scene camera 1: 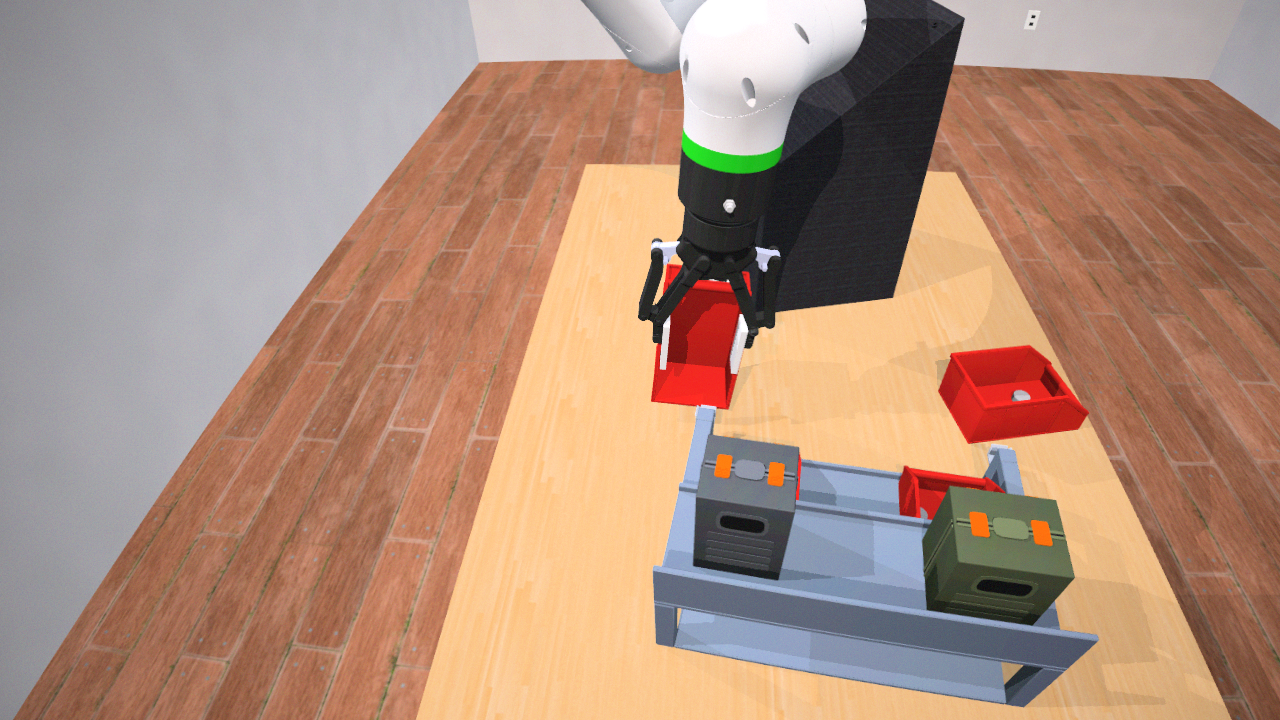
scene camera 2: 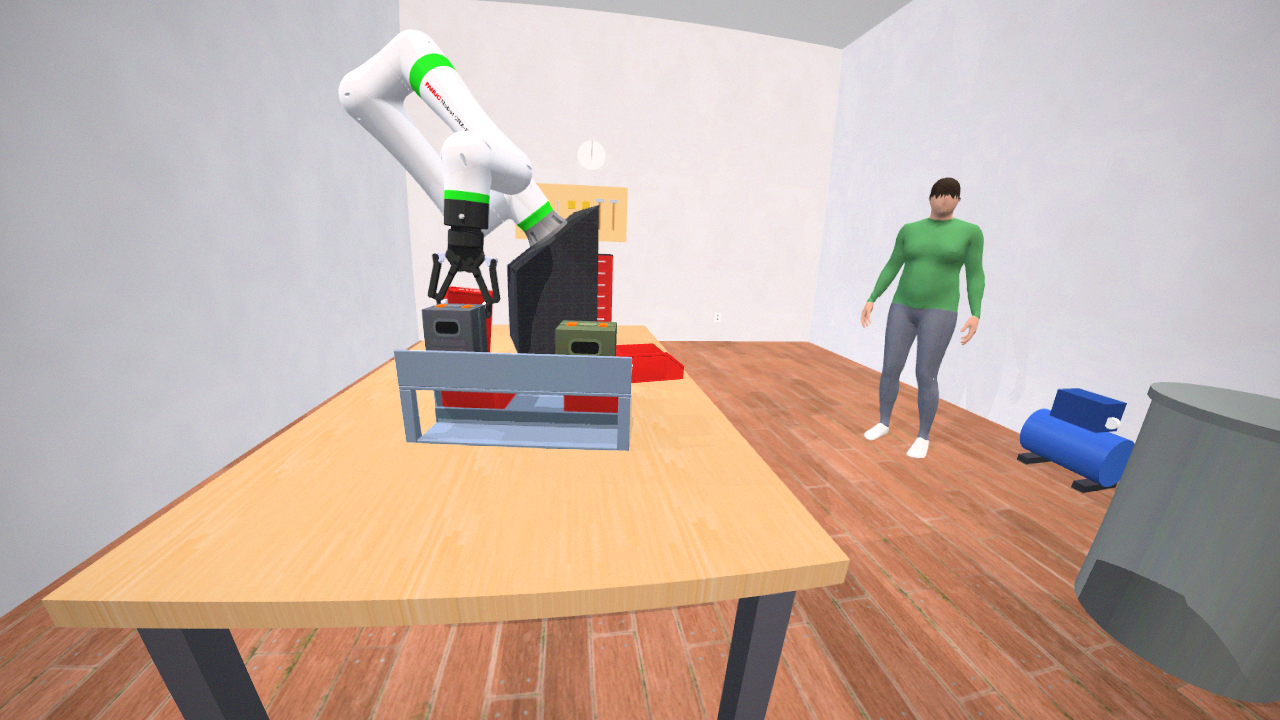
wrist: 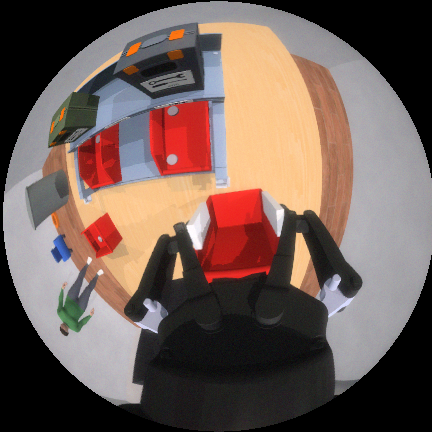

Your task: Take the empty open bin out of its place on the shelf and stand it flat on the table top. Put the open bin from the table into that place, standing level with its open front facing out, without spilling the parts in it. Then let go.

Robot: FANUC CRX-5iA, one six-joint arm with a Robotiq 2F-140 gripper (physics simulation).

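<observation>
My gripper is shut on the empty red open bin, with a white pad on each side wall. I see no parts in it. It hangs above the table behind the rack; its exact height is unclear. Another red open bin stands on the table top at the right in scene camera 1, with a round grey part inside. The blue-grey shelf rack has a bare gap between two red bins in the wrist view.
In the rack stand a red bin with two grey discs and another red bin. A dark grey case and a green case stand on the rack's top. The black robot pedestal rises behind.
</observation>
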